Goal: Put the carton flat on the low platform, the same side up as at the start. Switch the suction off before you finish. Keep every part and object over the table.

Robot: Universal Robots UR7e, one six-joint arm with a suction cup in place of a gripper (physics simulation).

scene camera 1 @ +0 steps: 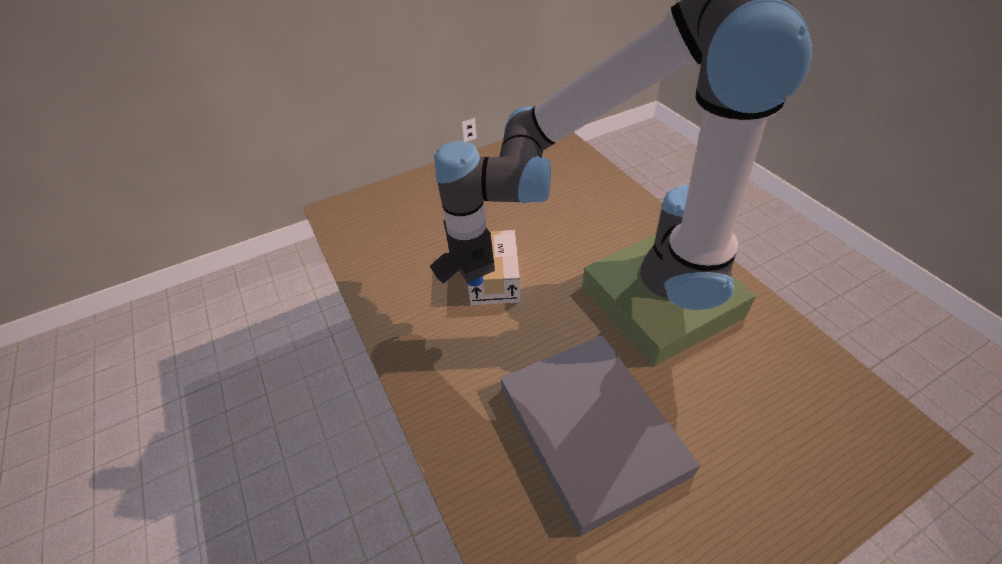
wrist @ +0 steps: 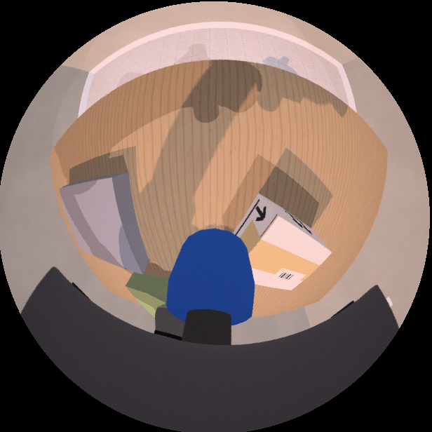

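The carton is white with an orange-tan tape band and a barcode label on top. It stands flat on the wooden table, with black arrows on its front side pointing up. The low platform is a flat grey-purple slab lying on the table, with nothing on it. My gripper, a blue suction cup, points down and holds nothing. In the scene view it overlaps the carton's front left top edge; in the wrist view it hides the carton's near corner. The height of the gap is hard to tell.
A green block under the robot's base stands right of the carton and behind the platform. The wooden table has its left edge near the carton and platform. A wall with a socket rises behind.
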